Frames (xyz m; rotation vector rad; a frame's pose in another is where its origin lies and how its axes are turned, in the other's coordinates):
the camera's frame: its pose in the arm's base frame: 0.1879 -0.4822 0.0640 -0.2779 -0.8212 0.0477
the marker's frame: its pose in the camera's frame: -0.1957 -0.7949 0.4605 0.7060 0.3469 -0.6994
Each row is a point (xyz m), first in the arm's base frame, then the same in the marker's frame.
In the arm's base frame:
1: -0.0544 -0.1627 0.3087
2: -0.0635 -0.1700 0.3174
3: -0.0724 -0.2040 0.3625
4: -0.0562 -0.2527 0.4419
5: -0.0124 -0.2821 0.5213
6: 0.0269 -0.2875 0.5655
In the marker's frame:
1: -0.2659 0.7115 -0.7316
2: -0.2675 0.7103 -0.7172
3: -0.2455 0.7133 -0.6645
4: -0.1853 0.7318 -0.5940
5: -0.1108 0.7691 -0.5477
6: -0.0619 0.8004 -0.5351

